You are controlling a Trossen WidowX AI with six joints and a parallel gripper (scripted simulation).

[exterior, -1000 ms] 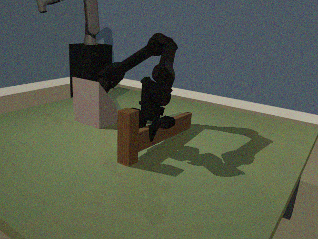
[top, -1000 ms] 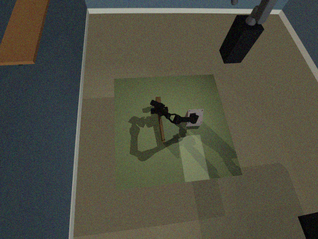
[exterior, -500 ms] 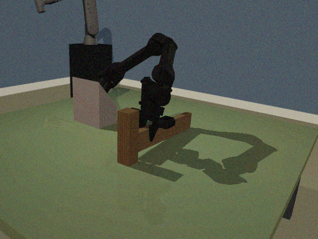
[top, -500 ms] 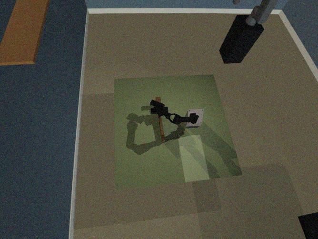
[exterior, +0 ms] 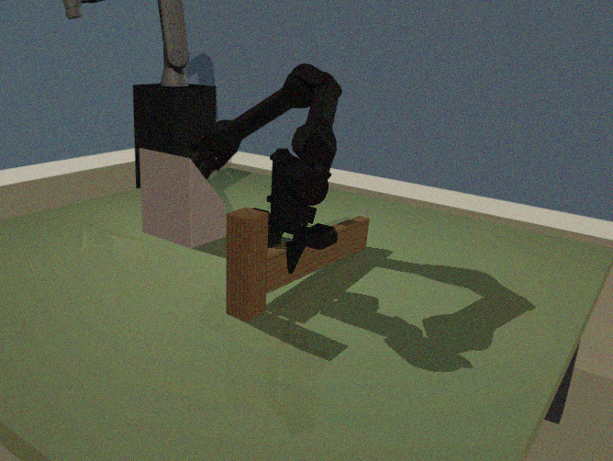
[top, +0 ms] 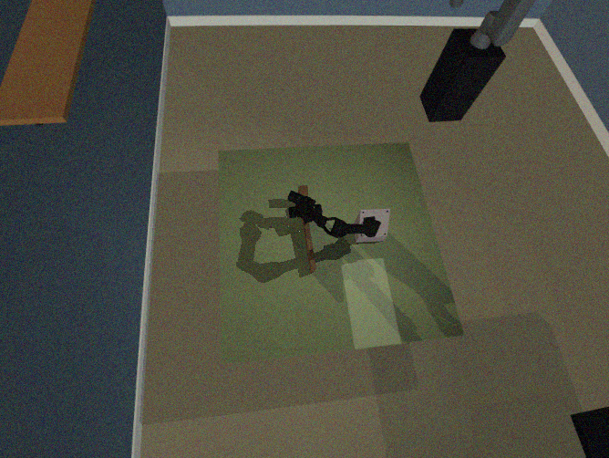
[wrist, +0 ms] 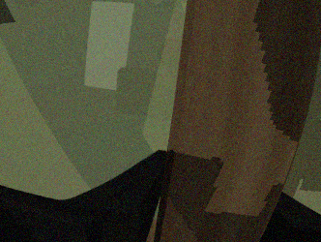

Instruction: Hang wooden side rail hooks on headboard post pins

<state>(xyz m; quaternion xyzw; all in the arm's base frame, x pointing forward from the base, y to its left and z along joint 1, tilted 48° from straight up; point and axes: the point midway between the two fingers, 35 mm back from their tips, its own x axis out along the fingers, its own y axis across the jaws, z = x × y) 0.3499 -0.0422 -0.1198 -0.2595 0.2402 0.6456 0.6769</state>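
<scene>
Right now my gripper tip is 11 cm to the left of the wooden headboard post and 4 cm below it.
</scene>
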